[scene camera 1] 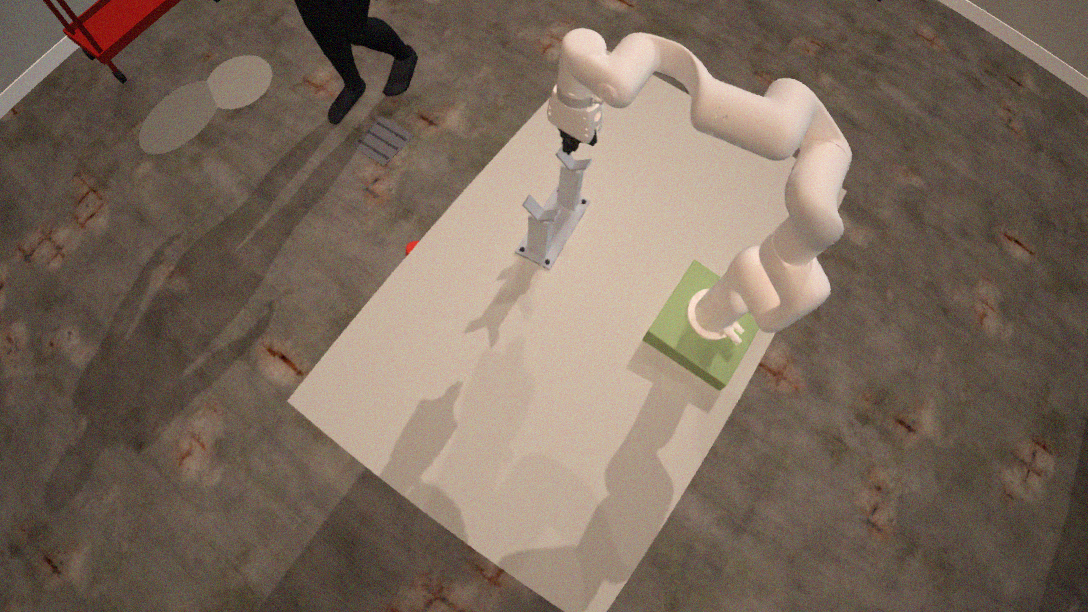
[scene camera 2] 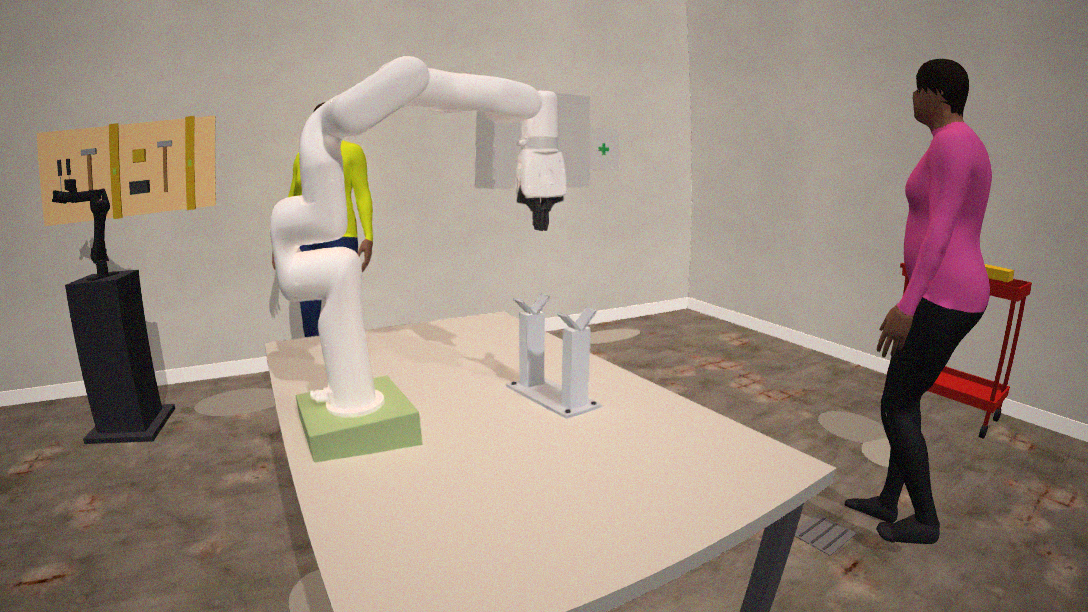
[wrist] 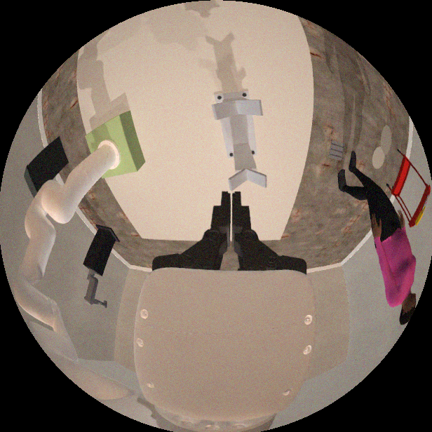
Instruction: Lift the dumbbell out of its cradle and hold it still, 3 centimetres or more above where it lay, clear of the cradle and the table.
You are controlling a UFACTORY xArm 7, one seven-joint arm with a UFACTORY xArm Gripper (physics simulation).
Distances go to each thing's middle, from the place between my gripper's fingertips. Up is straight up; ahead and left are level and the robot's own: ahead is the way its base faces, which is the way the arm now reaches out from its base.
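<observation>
My hand stands 3 cm short of the grey cradle (scene camera 2: pixel 570 399), 1 cm to the left of it and 27 cm above it.
</observation>
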